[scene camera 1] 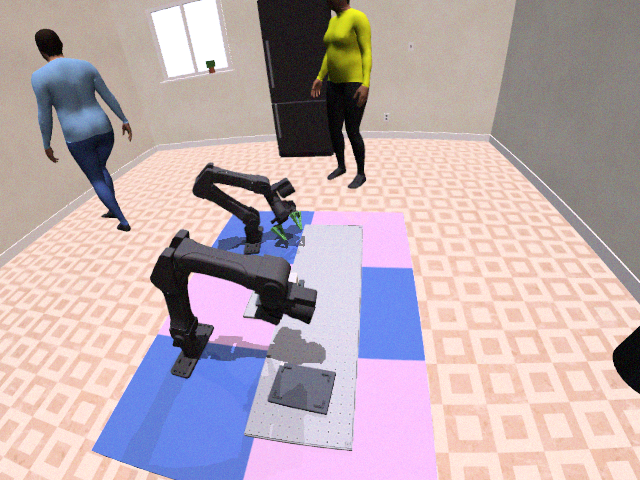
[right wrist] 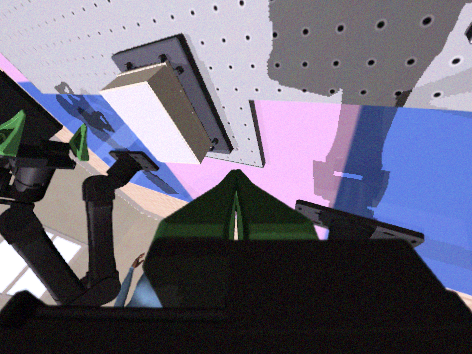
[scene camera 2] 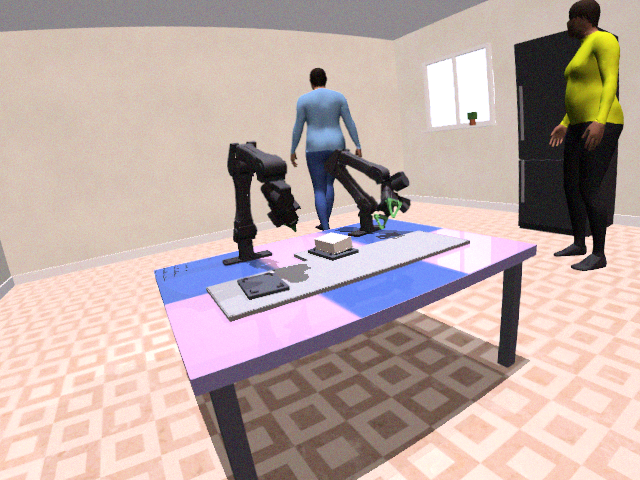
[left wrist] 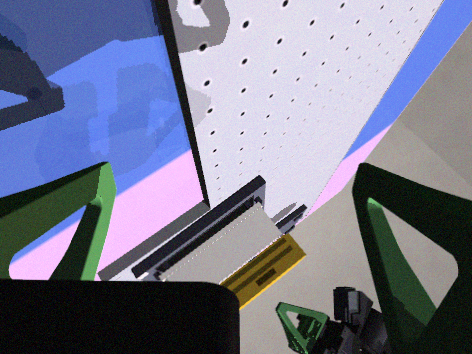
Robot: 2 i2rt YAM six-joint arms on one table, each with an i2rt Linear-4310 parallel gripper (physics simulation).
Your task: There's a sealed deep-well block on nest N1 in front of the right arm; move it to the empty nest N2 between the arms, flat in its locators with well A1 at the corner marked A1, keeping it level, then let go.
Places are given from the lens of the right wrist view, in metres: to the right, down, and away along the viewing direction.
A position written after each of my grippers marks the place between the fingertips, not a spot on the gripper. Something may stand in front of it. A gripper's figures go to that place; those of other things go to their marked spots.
my left gripper (right wrist: 58, 118): -0.34, -0.11, 0.38
my right gripper (right wrist: 235, 177): 0.00, 0.00, 0.13
pale deep-well block (right wrist: 151, 101): -0.09, -0.08, 0.22
dark nest (right wrist: 174, 49): -0.06, -0.13, 0.20
